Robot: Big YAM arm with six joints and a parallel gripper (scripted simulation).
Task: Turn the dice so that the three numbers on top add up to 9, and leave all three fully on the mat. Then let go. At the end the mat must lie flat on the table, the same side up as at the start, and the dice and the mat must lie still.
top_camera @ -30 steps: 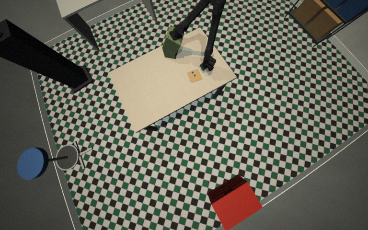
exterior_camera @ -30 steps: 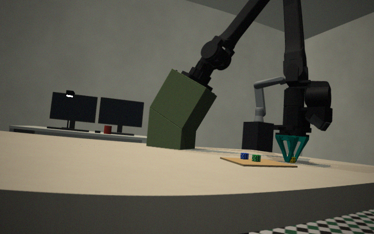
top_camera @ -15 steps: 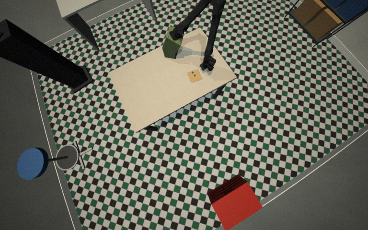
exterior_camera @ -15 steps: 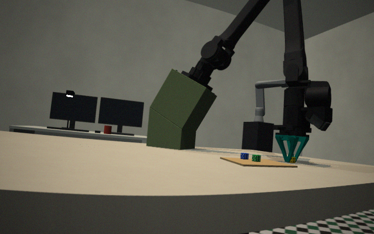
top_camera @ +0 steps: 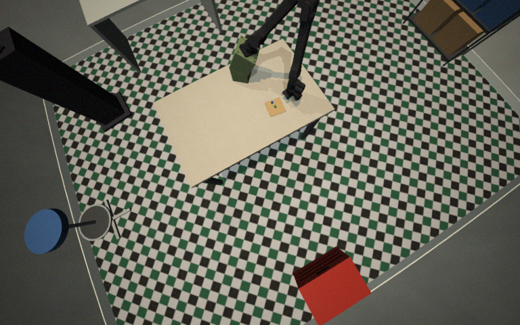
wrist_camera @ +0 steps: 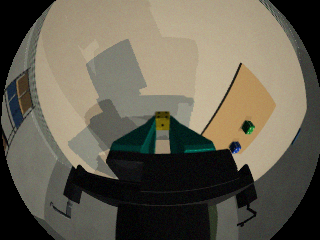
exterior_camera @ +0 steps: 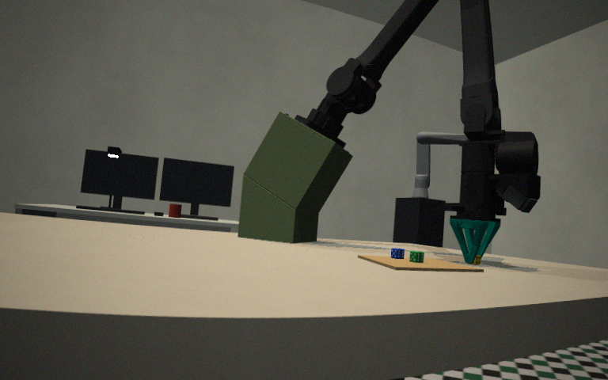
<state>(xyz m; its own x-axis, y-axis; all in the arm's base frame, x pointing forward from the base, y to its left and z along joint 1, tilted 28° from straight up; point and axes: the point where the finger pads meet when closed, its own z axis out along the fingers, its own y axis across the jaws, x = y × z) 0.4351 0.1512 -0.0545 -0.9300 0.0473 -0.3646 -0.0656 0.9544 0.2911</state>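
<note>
Now: the yellow die right at my hand. Also, from my hand: blue die (13 cm to the right, 4 cm behind); then green die (14 cm to the right); then mat (14 cm to the right, 1 cm below).
</note>
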